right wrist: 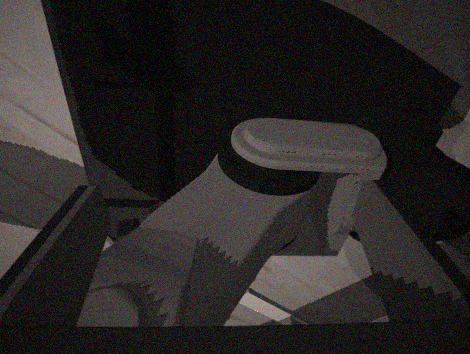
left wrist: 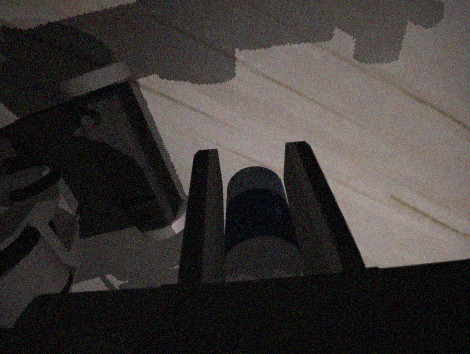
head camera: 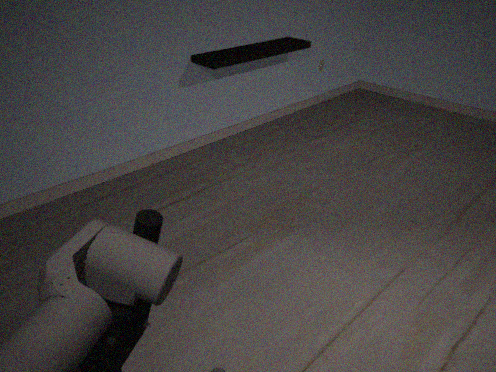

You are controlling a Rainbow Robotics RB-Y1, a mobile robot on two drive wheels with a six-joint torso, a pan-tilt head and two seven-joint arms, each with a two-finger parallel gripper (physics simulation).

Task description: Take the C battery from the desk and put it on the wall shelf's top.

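Where they show: left gripper, fingertip midpoint: [left wrist: 252, 163]; right gripper, fingertip midpoint: [right wrist: 231, 200]; robot's base, link origin: [left wrist: 142, 145].
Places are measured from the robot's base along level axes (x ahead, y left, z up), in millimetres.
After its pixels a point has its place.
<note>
The C battery [left wrist: 257, 215] @(z 887, x 439, y 231 mm), dark blue with a grey end, is between the two fingers of my left gripper [left wrist: 252, 163] @(z 864, x 440, y 239 mm) in the left wrist view. The left gripper is shut on it, above the floor. The black wall shelf [head camera: 252, 52] @(z 751, x 3194, y 177 mm) is on the wall at the upper middle of the head view, well above and beyond my left arm [head camera: 132, 265] @(z 1132, x 409, y 148 mm). The battery cannot be made out in the head view. My right gripper [right wrist: 231, 200] @(z 519, x -147, y -201 mm) is open, its fingers wide apart, with parts of the robot's body showing beyond them. The desk does not show in these views.
The wooden floor [head camera: 320, 210] @(z 1, x 2197, y -347 mm) runs to a pale skirting board [head camera: 185, 147] @(z 45, x 2930, y 690 mm) below the grey wall [head camera: 100, 75] @(z 726, x 2497, y 1090 mm). The wall meets another wall in a corner at the upper right. The robot's base [left wrist: 110, 165] @(z 191, x -37, y 24 mm) shows at the left of the left wrist view. The light is dim.
</note>
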